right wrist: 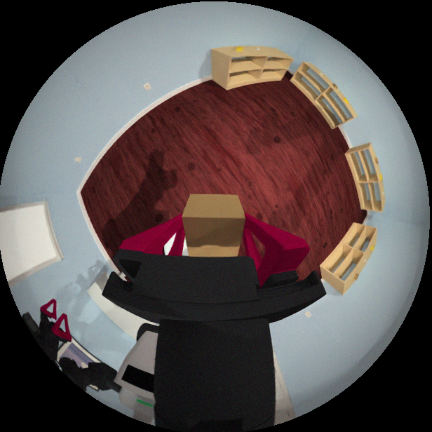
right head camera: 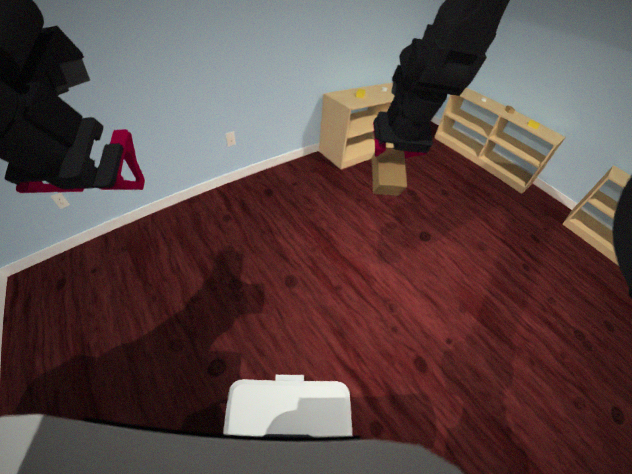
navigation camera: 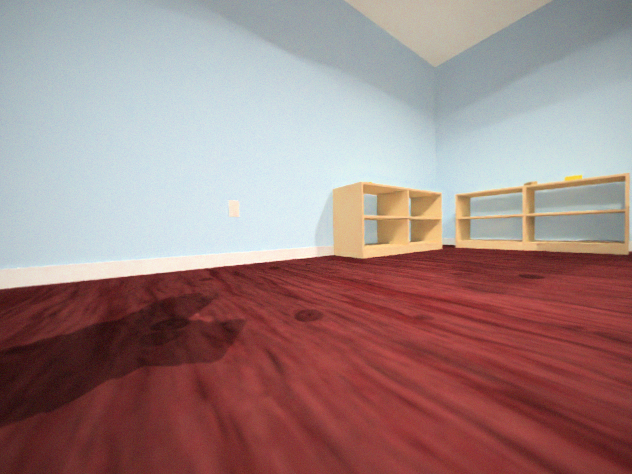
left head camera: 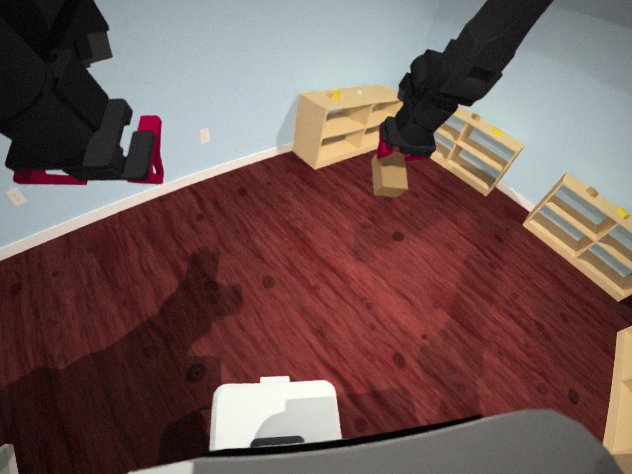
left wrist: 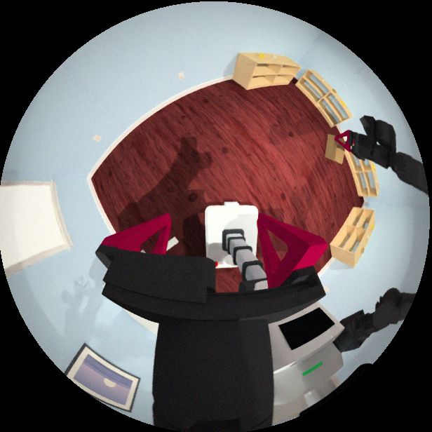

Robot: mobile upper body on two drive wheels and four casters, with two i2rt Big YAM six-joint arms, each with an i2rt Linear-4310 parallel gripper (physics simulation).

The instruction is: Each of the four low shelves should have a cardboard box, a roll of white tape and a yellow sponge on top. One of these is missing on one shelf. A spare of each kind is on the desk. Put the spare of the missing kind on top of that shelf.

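Frame: origin at the left arm's base, x ahead, y left, z up, level; metres.
Seen in the pictures: left gripper, between the fingertips: (right head camera: 112,185) (left head camera: 123,179); right gripper, between the fingertips: (right head camera: 389,154) (left head camera: 390,157).
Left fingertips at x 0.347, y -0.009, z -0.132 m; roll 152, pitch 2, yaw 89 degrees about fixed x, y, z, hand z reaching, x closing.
Observation:
A point is followed by its place in that frame.
My right gripper (left head camera: 391,153) @[y -0.449, x 0.589, z -0.226 m] (right head camera: 390,148) @[y -0.449, x 0.589, z -0.226 m] (right wrist: 213,217) is shut on a cardboard box (left head camera: 390,178) @[y -0.438, x 0.531, z -0.243 m] (right head camera: 389,176) @[y -0.441, x 0.531, z -0.243 m] (right wrist: 213,232), held high above the floor. My left gripper (left head camera: 102,176) @[y -0.009, x 0.347, z -0.132 m] (left wrist: 213,217) is open and empty. The back left shelf (left head camera: 308,132) @[y -0.522, x 2.342, z -1.096 m] (right wrist: 221,70) (navigation camera: 348,221) @[y -0.526, x 2.334, z -1.108 m] has a yellow sponge (left head camera: 336,94) @[y -0.736, x 2.472, z -0.757 m] (right wrist: 239,49) and white tape (left head camera: 359,92) @[y -1.014, x 2.710, z -0.786 m] (right wrist: 258,49) on top; no box shows there in the right wrist view. The second shelf (right head camera: 548,133) @[y -2.644, x 2.260, z -0.800 m] bears tape (right head camera: 483,100) @[y -2.176, x 2.843, z -0.792 m], a box (right head camera: 509,109) @[y -2.361, x 2.616, z -0.762 m] and a sponge (right head camera: 533,123) @[y -2.488, x 2.348, z -0.763 m]. The third shelf (left head camera: 574,182) @[y -3.072, x 1.641, z -0.800 m] bears a box (left head camera: 591,191) @[y -3.127, x 1.478, z -0.767 m] and sponge (left head camera: 621,212) @[y -3.337, x 1.223, z -0.774 m].
The fourth shelf (right wrist: 334,280) stands at the lower right of the right wrist view, with small items on top. My white base (left head camera: 273,408) @[y -0.214, x 0.214, z -1.150 m] (right head camera: 288,403) @[y -0.224, x 0.225, z -1.150 m] shows low in both head views. A blue wall (navigation camera: 153,127) @[y 0.707, x 1.756, z -0.546 m] runs along the left. The spares on the desk do not show clearly.

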